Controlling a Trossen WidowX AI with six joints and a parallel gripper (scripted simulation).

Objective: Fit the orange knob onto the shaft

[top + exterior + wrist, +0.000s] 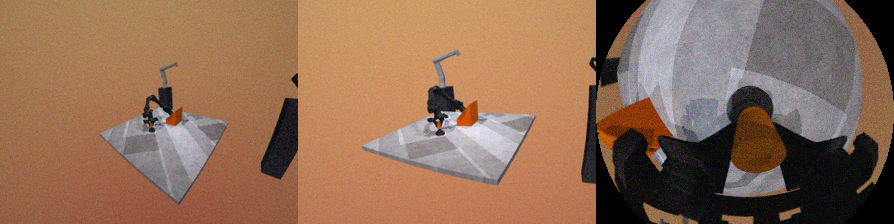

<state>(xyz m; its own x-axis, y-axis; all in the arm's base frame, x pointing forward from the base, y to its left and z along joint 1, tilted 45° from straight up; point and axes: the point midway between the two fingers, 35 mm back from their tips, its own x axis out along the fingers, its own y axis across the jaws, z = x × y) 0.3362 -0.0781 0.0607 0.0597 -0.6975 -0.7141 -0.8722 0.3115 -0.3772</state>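
My gripper tip is 20 mm below the orange knob. From my gripper tip the other things lie so: dark pedestal (40 mm below).
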